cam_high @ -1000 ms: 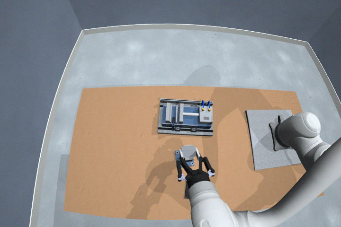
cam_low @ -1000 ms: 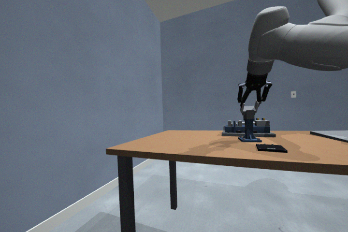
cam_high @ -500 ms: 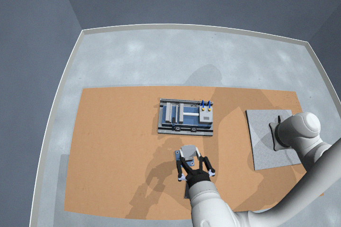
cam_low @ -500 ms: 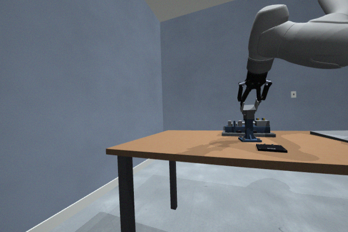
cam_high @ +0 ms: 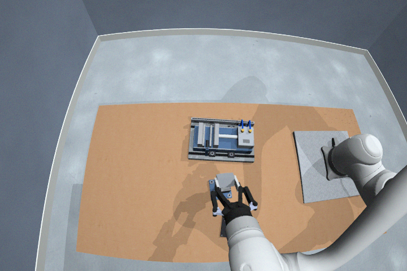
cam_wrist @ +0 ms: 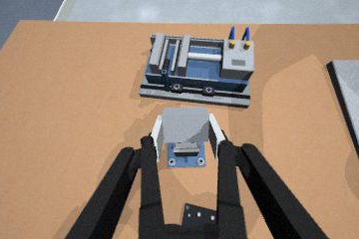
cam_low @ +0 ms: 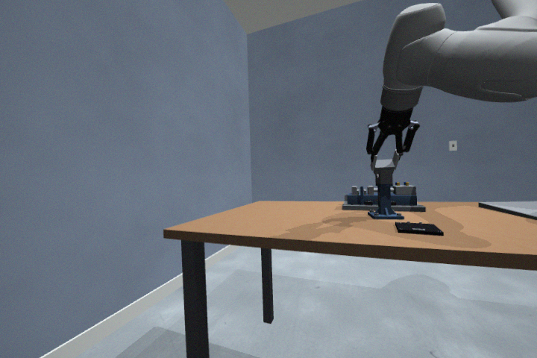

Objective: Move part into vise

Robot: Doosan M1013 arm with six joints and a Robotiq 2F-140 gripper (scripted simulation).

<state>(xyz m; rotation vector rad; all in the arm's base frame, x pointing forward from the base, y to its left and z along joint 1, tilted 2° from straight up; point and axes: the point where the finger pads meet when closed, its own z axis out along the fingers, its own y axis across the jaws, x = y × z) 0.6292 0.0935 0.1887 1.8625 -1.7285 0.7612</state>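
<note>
The V-block post is 13 cm below my hand and 1 cm to the right of it. Also, from my hand: part 2 cm to the right, 2 cm below; then work stop 19 cm to the right, 10 cm below, 6 cm ahead; then black infeed plate 19 cm below, 16 cm to the left, 4 cm behind.
</note>
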